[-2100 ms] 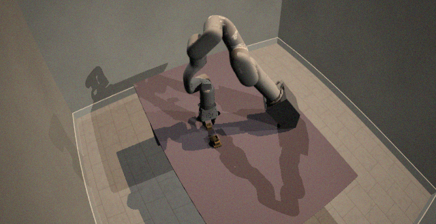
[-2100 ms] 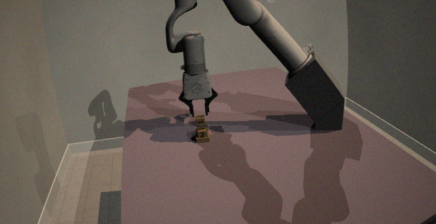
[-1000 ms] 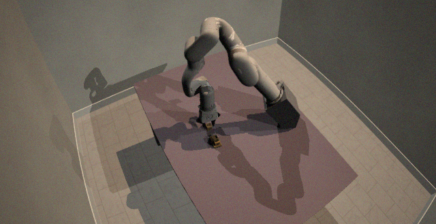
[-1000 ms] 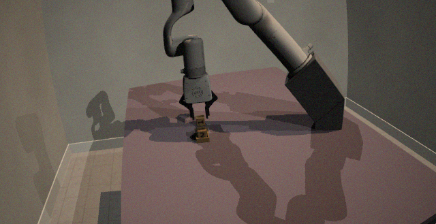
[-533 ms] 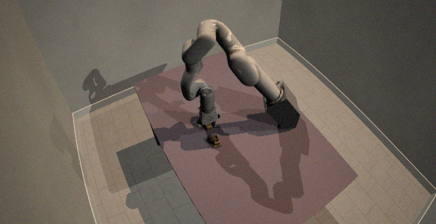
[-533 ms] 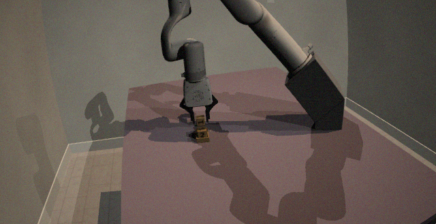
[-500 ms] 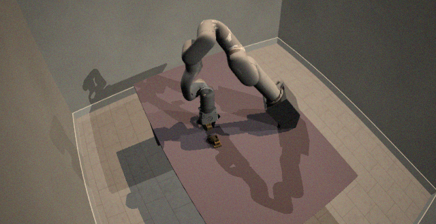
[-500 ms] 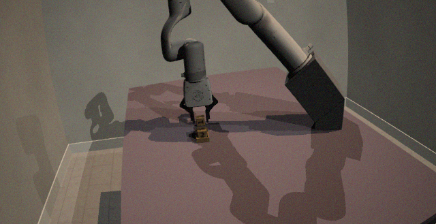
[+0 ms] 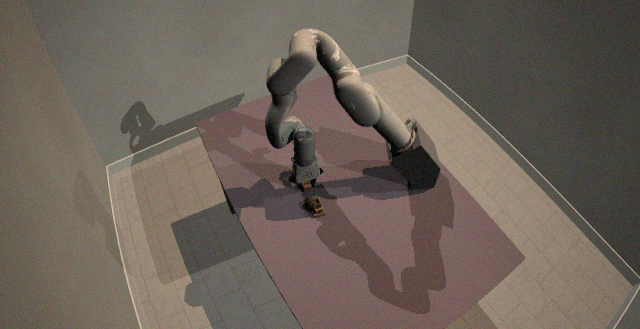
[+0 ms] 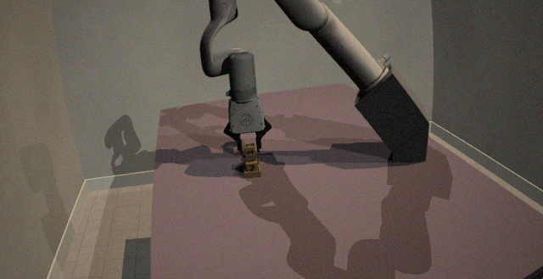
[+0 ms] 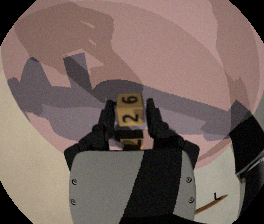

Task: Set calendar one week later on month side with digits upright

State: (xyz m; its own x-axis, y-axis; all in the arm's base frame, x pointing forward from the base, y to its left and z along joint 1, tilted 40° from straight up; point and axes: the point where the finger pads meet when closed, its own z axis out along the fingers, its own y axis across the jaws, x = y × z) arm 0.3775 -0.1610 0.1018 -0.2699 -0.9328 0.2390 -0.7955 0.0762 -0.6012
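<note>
The yellow digit cube lies 12 cm to the left of my hand and 4 cm ahead of it. Also, from my hand: tray 10 cm to the left, 3 cm ahead, 2 cm below.
</note>
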